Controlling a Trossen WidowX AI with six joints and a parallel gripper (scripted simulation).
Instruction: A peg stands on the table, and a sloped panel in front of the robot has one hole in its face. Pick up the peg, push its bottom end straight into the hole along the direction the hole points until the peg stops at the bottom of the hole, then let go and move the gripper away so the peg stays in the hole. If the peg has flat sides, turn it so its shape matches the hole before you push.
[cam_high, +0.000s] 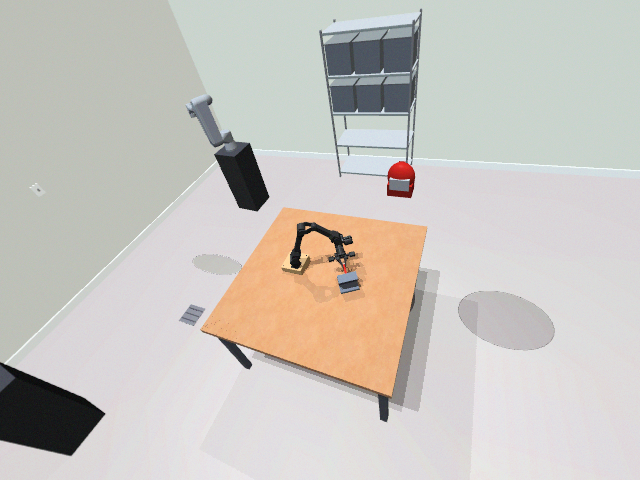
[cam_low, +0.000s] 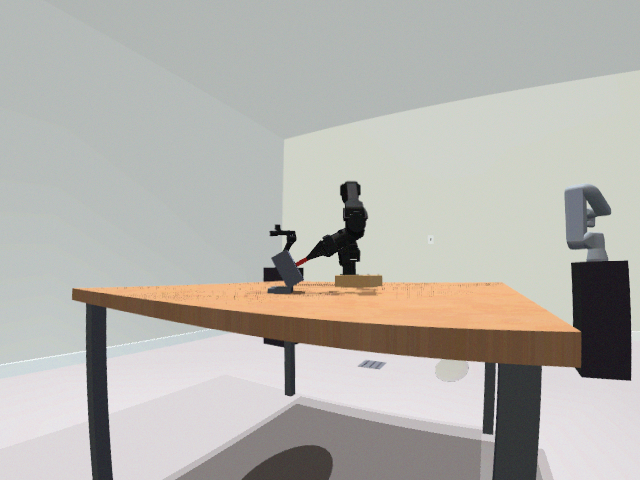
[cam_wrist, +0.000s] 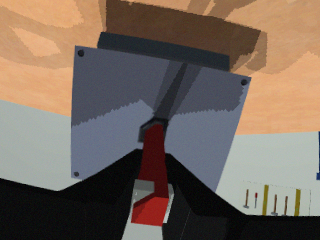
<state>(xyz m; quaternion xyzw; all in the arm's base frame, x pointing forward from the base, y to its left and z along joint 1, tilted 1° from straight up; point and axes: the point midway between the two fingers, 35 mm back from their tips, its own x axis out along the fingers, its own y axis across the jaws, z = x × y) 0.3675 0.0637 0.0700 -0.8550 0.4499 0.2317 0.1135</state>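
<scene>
Now: the sloped panel 5 cm to the right of my gripper tip, 3 cm below it and 3 cm ahead of it. Also, from my gripper tip: red peg (1 cm to the left, 1 cm behind, 1 cm above).
</scene>
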